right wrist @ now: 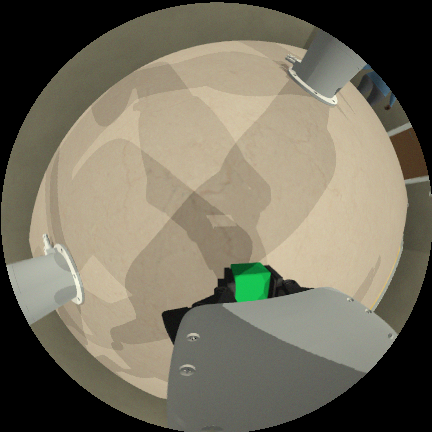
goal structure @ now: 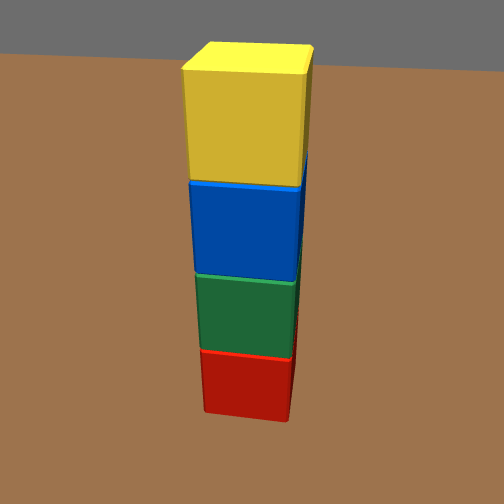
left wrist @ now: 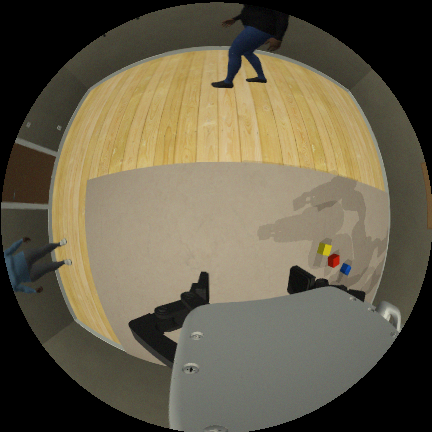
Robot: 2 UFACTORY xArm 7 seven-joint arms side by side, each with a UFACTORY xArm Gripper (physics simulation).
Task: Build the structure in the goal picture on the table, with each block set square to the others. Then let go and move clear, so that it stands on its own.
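Note:
A yellow block point(left wrist: 325, 249), a red block point(left wrist: 333, 260) and a blue block point(left wrist: 345, 269) lie apart on the table point(left wrist: 165, 225) point(right wrist: 125, 170), at the right of the left wrist view. My left gripper point(left wrist: 250, 283) is open and empty above the table, and the three blocks lie beyond its right finger. My right gripper point(right wrist: 245, 278) is shut on a green block point(right wrist: 251, 287), with a finger at each side of it. The block's lower part is hidden behind the gripper body. I cannot tell whether the green block touches the table.
The round base of one arm point(right wrist: 70, 272) stands at the left and another arm base point(right wrist: 320, 75) at the upper right of the right wrist view. A person point(left wrist: 245, 45) walks on the wooden floor point(left wrist: 200, 120) beyond the table edge. Another person point(left wrist: 25, 265) is at the left.

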